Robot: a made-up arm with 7 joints. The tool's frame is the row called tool.
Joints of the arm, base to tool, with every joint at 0 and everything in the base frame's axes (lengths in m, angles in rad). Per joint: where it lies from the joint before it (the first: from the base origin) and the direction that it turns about. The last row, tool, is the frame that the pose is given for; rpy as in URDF.
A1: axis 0 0 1 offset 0 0 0.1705
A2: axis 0 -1 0 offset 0 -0.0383 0.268
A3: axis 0 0 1 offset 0 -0.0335 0.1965
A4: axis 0 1 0 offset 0.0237 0.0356 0.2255
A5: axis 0 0 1 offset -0.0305 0.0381 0.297
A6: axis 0 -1 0 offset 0 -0.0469 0.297
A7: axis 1 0 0 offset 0.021 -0.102 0.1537
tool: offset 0 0 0 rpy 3.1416 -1.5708 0
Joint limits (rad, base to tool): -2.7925..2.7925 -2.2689..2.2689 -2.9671..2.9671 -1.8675..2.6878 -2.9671..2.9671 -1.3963..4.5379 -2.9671..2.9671
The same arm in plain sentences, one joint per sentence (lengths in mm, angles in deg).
The arm has seven revolute joints in a row. What follows holds with every joint at zero, and every direction is one of the base frame's.
Joint 1 lies 170.5 mm along +z from the base frame's origin and rotates about +z, from -160.00 to 160.00 deg.
Joint 2 lies 38.3 mm along -y and 268.0 mm along +z from joint 1 and rotates about -y, from -130.00 to 130.00 deg.
Joint 3 lies 33.5 mm along -y and 196.5 mm along +z from joint 2 and rotates about +z, from -170.00 to 170.00 deg.
Joint 4 lies 23.7 mm along +x and 35.6 mm along +y and 225.5 mm along +z from joint 3 and rotates about +y, from -107.00 to 154.00 deg.
Joint 5 lies 30.5 mm along -x and 38.1 mm along +y and 297.0 mm along +z from joint 4 and rotates about +z, from -170.00 to 170.00 deg.
Joint 6 lies 46.9 mm along -y and 297.0 mm along +z from joint 5 and rotates about -y, from -80.00 to 260.00 deg.
Joint 7 lies 21.0 mm along +x and 102.0 mm along -y and 153.7 mm along +z from joint 6 and rotates about +x, from -170.00 to 170.00 deg.
The tool frame, which is the frame that the pose is given for, lies at the same point as joint 7; its axes are the base frame's turned by roll -180.00, pitch -90.00 and yaw 0.00 deg (as in URDF: about the fixed x, then y, then z).

